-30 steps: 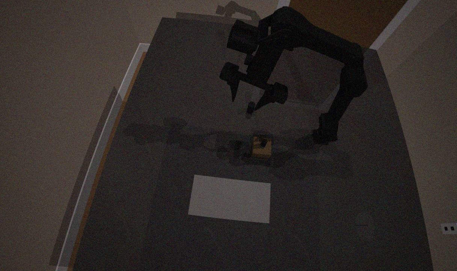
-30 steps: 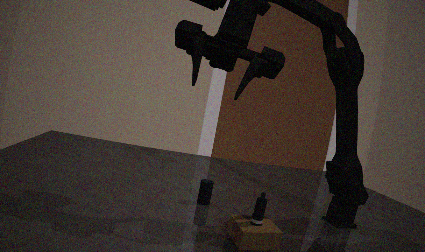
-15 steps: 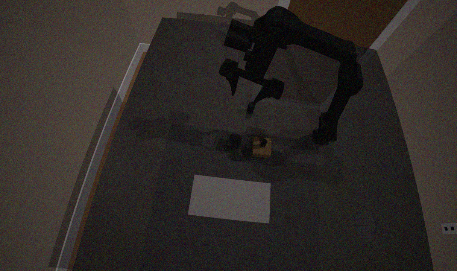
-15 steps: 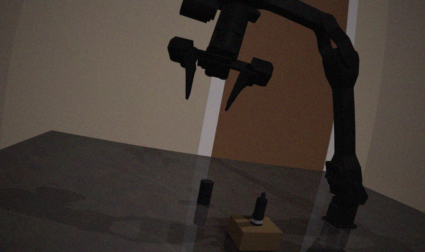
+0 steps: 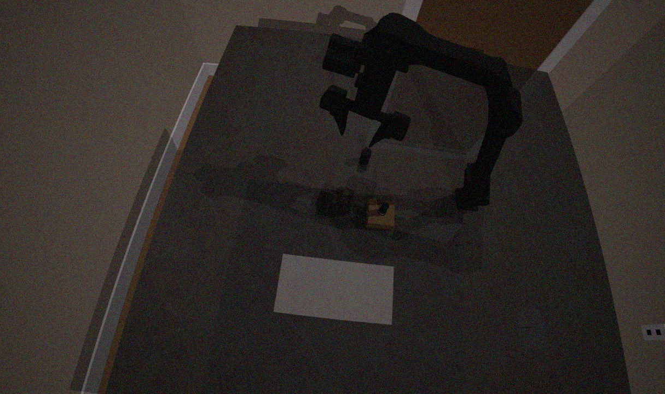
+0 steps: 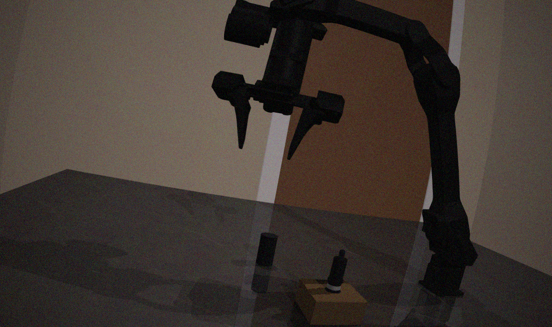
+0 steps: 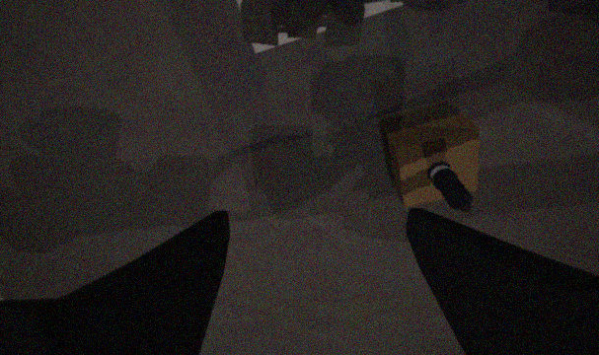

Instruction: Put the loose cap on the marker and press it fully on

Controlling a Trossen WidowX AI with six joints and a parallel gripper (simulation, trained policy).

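Right now the dark cap is 40 mm behind my gripper tip, 60 mm to the right of it and 160 mm below it. The rest, counted from my gripper tip: tan holder block 100 mm behind, 110 mm to the left, 170 mm below.
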